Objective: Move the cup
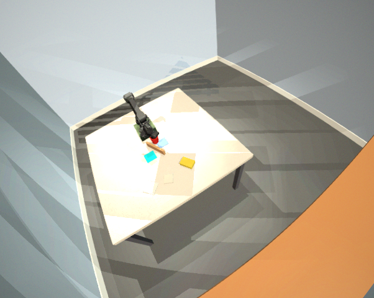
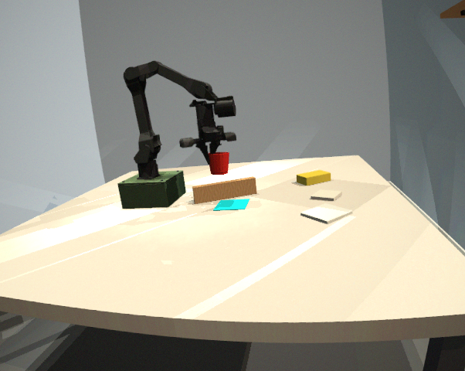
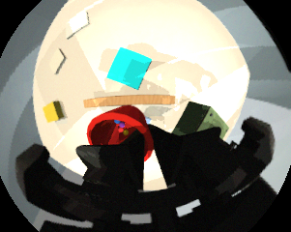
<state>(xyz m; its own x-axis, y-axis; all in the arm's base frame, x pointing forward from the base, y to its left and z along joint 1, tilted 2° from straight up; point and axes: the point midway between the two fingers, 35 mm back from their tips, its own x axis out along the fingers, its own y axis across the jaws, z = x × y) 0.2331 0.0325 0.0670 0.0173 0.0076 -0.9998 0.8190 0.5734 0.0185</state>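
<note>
My gripper tip is 9 cm short of the cyan pad, 9 cm to the left of it and 13 cm above it. The rest, counted from my gripper tip: red cup (3 cm ahead, 2 cm to the left); wooden wall (5 cm ahead, 1 cm to the right, 10 cm below); pale blue pad (7 cm to the left, 13 cm below).
</note>
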